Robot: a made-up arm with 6 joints.
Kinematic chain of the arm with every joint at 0, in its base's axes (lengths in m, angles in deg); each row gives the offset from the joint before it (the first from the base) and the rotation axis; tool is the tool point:
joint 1: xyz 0 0 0.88 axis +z
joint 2: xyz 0.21 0 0 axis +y
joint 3: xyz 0 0 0.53 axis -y
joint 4: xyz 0 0 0.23 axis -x
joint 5: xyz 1.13 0 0 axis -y
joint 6: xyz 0.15 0 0 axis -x
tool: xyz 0 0 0
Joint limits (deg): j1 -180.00..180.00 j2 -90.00..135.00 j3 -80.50..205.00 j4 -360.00..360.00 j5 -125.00..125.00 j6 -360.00..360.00
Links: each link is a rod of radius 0.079 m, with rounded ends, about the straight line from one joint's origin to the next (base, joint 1, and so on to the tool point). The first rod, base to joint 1, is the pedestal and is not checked.
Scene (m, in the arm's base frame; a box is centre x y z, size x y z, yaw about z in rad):
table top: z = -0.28
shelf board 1: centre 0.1 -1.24 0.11 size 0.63 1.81 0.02 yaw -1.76
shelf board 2: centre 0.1 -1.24 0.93 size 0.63 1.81 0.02 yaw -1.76
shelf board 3: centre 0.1 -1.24 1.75 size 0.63 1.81 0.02 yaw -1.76
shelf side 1: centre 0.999 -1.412 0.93 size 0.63 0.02 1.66 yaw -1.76
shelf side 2: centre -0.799 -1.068 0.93 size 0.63 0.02 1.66 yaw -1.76
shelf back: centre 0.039 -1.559 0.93 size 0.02 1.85 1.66 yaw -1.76
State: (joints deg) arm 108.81 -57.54 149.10 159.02 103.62 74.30
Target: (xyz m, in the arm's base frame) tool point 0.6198 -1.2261 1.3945
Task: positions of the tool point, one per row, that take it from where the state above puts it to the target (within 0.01 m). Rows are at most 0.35 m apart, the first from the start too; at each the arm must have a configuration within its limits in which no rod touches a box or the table.
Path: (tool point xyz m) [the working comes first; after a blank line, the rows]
Joints at the target: 118.90 -53.58 112.01 159.82 74.61 74.30
Straight joint move there: touches shelf board 2.

1: 0.3826 -0.9962 0.5947
2: 0.4103 -0.8522 0.5950
3: 0.4106 -0.7010 0.5896
4: 0.5422 -0.7869 0.8254
5: 0.6465 -0.8104 1.0992
6: 0.7067 -0.7725 1.3946
7: 0.7115 -0.8934 1.4128
8: 0.6988 -1.0117 1.4181
9: 0.6679 -1.1239 1.4115
10: 0.6198 -1.2261 1.3945

